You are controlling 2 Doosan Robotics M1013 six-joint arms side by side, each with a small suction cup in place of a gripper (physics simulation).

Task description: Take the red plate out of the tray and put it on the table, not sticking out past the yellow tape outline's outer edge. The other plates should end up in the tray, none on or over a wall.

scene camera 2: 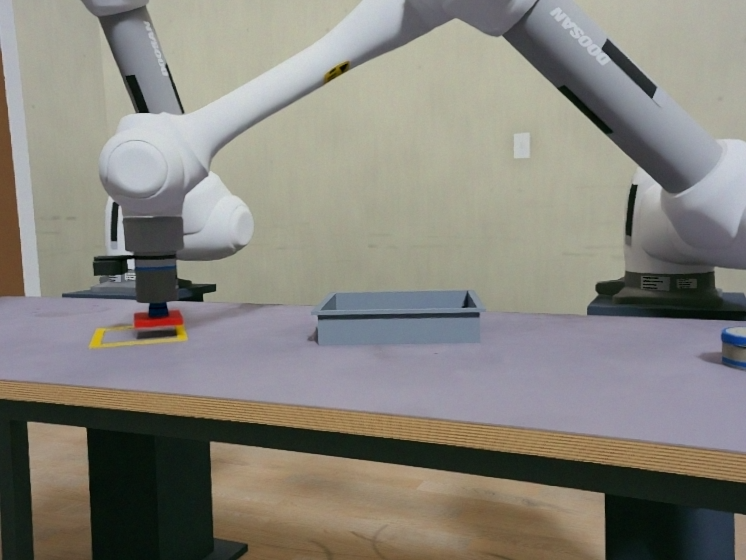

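Seen in the pictures: left hand at its tool point: (159, 323); left arm's base at its link origin: (668, 299).
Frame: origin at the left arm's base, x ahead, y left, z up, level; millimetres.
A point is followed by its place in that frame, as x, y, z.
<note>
The red plate (157, 318) @[629, -707, 31] hangs level under the suction cup of my left gripper (157, 309), a little above the table. It is over the right part of the yellow tape outline (100, 336) @[648, -805, 1], with its shadow on the table below. The grey-blue tray (397, 330) @[574, -325, 20] stands on the table at the middle of the picture. Its near wall hides its floor, so the other plates do not show. My right gripper is not in view.
A round tin (734, 355) @[592, 92, 15] with blue bands stands on the table (373, 379) @[775, -272, 0] at the right edge of the picture. The right arm's base and links are behind the left arm's wrist, at the left.
</note>
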